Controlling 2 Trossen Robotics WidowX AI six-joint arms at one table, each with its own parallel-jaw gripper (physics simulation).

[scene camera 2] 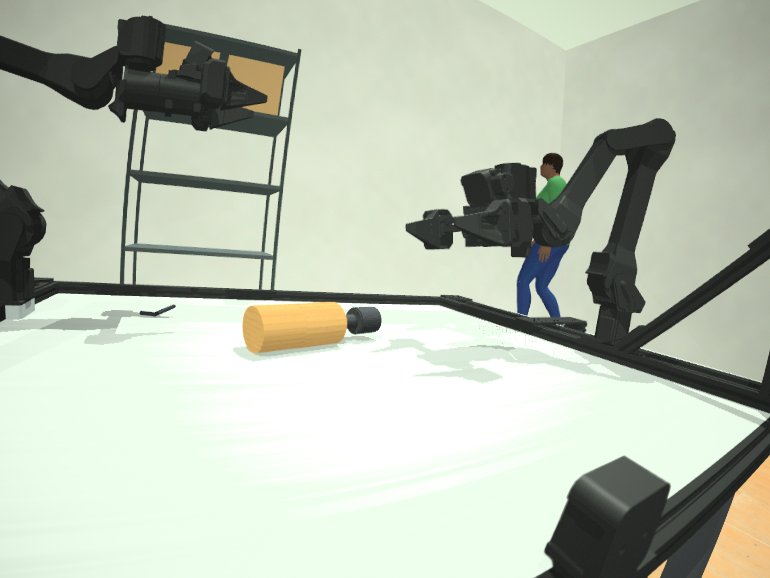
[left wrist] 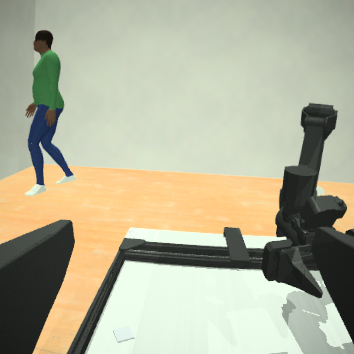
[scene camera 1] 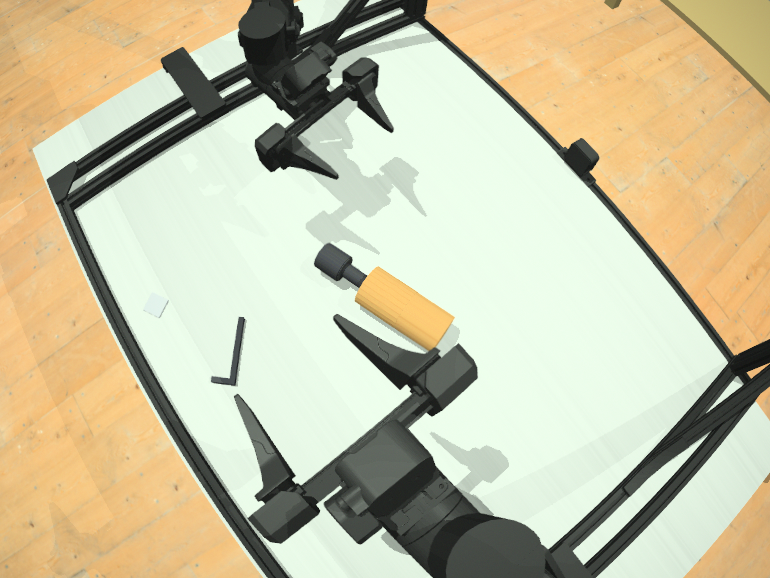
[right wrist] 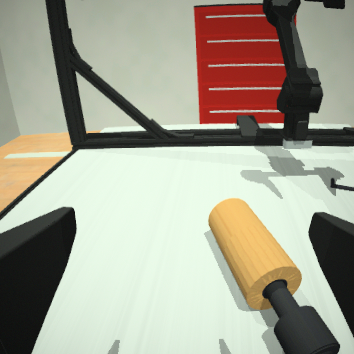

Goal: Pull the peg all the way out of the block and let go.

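Where they show: left gripper, between the fingertips: [scene camera 2: 259, 107] [left wrist: 197, 237] [scene camera 1: 285, 355]; right gripper, between the fingertips: [scene camera 2: 428, 224] [scene camera 1: 366, 153] [right wrist: 196, 222]; left arm's base, origin of its link: [scene camera 2: 4, 300] [right wrist: 294, 135]; right arm's base, origin of its link: [scene camera 2: 609, 341].
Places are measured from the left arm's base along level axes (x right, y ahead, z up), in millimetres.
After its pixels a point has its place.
Note:
The block [scene camera 1: 405, 308] @[x 176, y 379, z 36 mm] [scene camera 2: 295, 327] @[x 213, y 372, z 15 mm] [right wrist: 250, 250] @[x 188, y 416, z 34 mm] is an orange wooden cylinder lying on its side on the table. The black peg [scene camera 1: 333, 261] @[x 150, y 490, z 27 mm] [scene camera 2: 365, 320] @[x 176, y 487, z 13 mm] [right wrist: 306, 330] @[x 159, y 500, z 27 mm] has a wide head and a thinner shaft that enters one end of the block; part of the shaft shows between head and block. My left gripper [scene camera 1: 286, 355] @[x 0, y 350, z 324 mm] is open and empty, high above the table; in scene camera 1 one finger appears beside the block. My right gripper [scene camera 1: 365, 154] @[x 236, y 531, z 152 mm] [right wrist: 196, 222] @[x 236, y 531, z 152 mm] is open and empty, raised above the table beyond the peg's head.
A black L-shaped key [scene camera 1: 236, 354] [scene camera 2: 158, 310] and a small pale square [scene camera 1: 156, 305] @[x -79, y 622, z -16 mm] [left wrist: 123, 334] @[x -78, y 620, z -16 mm] lie on the table. A black frame [scene camera 1: 124, 311] @[x -130, y 649, z -12 mm] runs around the table's edge, with a camera-like box [scene camera 1: 581, 156] @[x 568, y 384, z 26 mm] on one side.

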